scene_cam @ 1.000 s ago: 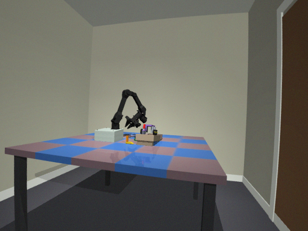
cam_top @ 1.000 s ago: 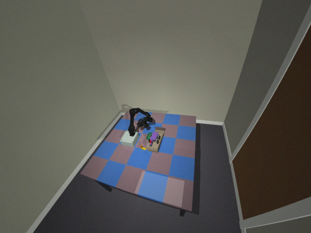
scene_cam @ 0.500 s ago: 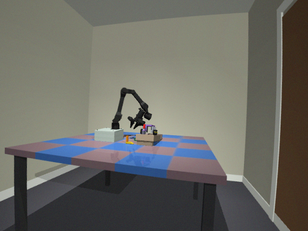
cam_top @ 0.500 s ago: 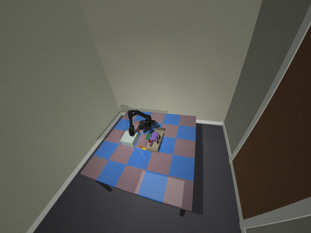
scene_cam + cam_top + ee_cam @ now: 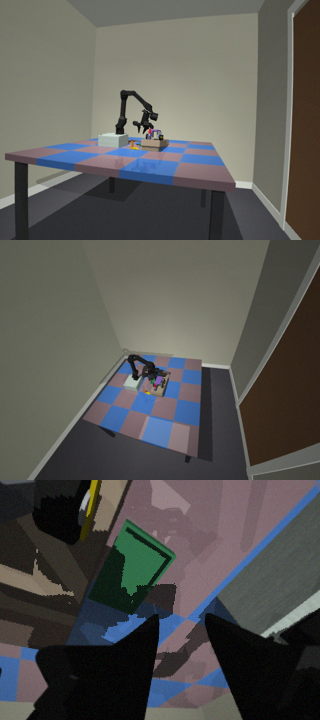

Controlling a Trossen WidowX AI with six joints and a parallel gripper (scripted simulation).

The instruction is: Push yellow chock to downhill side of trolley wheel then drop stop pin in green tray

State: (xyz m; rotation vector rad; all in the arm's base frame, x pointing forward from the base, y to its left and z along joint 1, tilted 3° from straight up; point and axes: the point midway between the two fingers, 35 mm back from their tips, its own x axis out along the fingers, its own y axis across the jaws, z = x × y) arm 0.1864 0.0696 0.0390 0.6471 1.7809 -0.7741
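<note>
My gripper tip is 30 mm short of the yellow chock, 180 mm to the left of it and 90 mm above it. From my gripper tip the other things lie so: green tray: 30 mm ahead, 40 mm to the left, 120 mm below; then ramp: 160 mm ahead, 50 mm to the right, 60 mm below; then trolley: 160 mm ahead, 60 mm to the right.
</note>
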